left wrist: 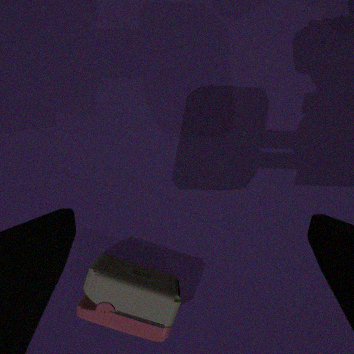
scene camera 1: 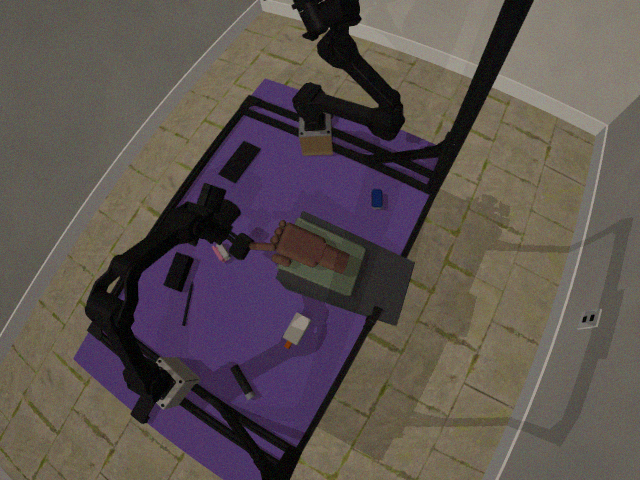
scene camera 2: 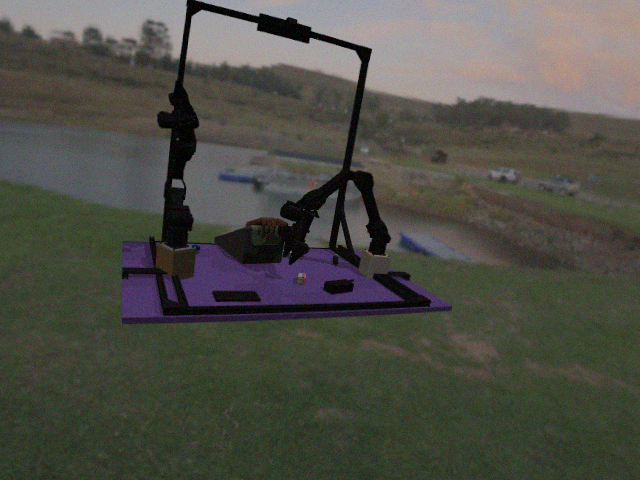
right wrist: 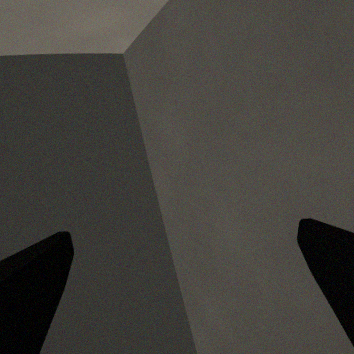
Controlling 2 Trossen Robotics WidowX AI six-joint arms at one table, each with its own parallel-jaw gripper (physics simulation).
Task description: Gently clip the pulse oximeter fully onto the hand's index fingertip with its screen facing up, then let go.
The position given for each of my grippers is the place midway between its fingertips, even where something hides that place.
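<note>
In scene camera 1 I find my left gripper [scene camera 1: 235,235]. That same left gripper is visible in scene camera 2 [scene camera 2: 286,260], and so is my right gripper [scene camera 2: 180,87], which is open and holds nothing. My left gripper appears again in the left wrist view [left wrist: 194,223], along with a pulse oximeter [left wrist: 119,294]. As for my right gripper, it can also be seen in the right wrist view [right wrist: 186,236], while the pulse oximeter is out of frame in the right wrist view.
</note>
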